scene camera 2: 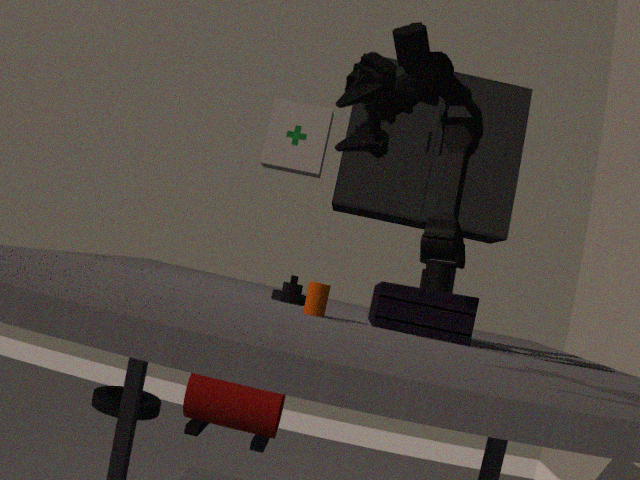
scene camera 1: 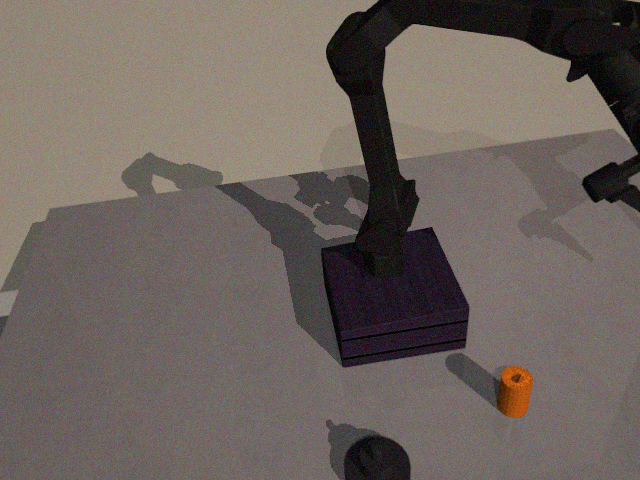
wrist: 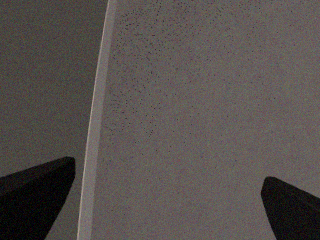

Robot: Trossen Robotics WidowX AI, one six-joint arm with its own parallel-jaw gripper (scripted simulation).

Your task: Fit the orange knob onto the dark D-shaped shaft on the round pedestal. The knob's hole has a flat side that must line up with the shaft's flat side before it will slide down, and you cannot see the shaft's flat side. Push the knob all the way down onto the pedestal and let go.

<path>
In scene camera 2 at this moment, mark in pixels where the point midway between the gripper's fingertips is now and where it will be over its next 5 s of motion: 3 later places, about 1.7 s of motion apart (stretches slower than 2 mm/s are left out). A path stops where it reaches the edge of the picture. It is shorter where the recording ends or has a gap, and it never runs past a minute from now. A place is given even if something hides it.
The gripper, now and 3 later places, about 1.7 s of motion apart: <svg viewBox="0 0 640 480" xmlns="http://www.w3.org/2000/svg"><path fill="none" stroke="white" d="M336 128L318 279L313 309L313 243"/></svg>
</path>
